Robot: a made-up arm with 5 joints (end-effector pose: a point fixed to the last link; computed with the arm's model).
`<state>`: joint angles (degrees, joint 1 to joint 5).
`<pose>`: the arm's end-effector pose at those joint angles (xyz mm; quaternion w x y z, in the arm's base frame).
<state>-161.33 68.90 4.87 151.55 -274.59</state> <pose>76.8 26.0 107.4 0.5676 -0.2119 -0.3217 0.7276</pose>
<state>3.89 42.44 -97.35 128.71 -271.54</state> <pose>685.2 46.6 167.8 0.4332 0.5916 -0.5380 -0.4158</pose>
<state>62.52 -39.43 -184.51 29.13 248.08</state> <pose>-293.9 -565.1 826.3 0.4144 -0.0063 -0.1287 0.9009</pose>
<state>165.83 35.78 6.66 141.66 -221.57</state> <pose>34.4 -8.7 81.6 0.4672 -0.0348 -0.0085 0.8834</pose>
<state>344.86 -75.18 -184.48 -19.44 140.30</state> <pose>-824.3 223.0 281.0 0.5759 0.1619 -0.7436 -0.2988</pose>
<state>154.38 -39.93 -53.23 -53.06 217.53</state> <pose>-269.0 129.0 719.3 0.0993 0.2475 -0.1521 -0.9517</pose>
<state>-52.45 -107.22 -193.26 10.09 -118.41</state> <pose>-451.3 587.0 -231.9 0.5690 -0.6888 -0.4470 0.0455</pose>
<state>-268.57 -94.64 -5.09 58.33 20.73</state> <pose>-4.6 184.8 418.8 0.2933 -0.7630 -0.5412 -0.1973</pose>
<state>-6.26 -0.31 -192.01 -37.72 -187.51</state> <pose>-220.2 24.2 995.7 0.8996 0.0046 -0.4229 -0.1086</pose>
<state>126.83 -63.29 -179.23 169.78 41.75</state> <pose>407.3 -543.9 569.6 0.5901 -0.5933 -0.5444 -0.0590</pose>
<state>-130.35 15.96 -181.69 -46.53 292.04</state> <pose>-62.7 -73.8 1033.8 0.9484 -0.2376 0.1439 -0.1528</pose>
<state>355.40 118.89 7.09 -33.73 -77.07</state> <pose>-245.7 19.8 138.5 0.4714 -0.5590 -0.4097 0.5454</pose>
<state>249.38 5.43 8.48 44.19 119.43</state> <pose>-21.1 -56.1 -22.1 0.0373 -0.3698 -0.7921 -0.4841</pose>
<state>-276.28 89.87 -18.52 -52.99 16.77</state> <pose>-6.0 -54.5 -181.6 0.1226 0.8234 0.5445 -0.1020</pose>
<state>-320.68 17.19 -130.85 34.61 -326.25</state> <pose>482.6 395.3 839.7 0.3789 -0.7704 -0.0375 -0.5114</pose>
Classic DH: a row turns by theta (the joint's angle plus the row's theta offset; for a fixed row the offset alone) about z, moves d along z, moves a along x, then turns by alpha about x. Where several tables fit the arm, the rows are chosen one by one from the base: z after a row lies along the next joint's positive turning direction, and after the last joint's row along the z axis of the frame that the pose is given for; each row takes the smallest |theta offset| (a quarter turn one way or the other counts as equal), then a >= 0, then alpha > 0; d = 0 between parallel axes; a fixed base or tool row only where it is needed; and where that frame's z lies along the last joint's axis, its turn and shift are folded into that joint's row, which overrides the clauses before.
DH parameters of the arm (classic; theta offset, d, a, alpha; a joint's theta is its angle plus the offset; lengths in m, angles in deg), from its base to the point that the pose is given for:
joint 1: 0 0.2084 0 -90
joint 2: -79.35 0 0.3452 0
joint 3: -23.4 0 -0.4916 0
joint 4: -77.25 0 -0.0464 90
joint 5: 180 0.0592 0 0

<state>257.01 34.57 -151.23 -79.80 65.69</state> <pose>-126.7 -549.2 807.3 0.3165 -0.0141 0.1424 0.9377</pose>
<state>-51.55 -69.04 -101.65 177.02 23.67</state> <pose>-176.5 222.3 816.1 0.0133 -0.7910 0.6094 0.0536</pose>
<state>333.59 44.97 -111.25 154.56 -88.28</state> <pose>635.7 -315.7 261.6 0.5863 -0.6156 -0.3689 0.3758</pose>
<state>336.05 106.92 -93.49 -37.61 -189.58</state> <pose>335.2 -148.9 -477.9 0.2005 0.1223 0.9701 -0.0604</pose>
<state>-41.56 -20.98 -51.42 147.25 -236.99</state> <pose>286.5 -254.0 446.2 0.3965 0.1066 -0.7870 -0.4606</pose>
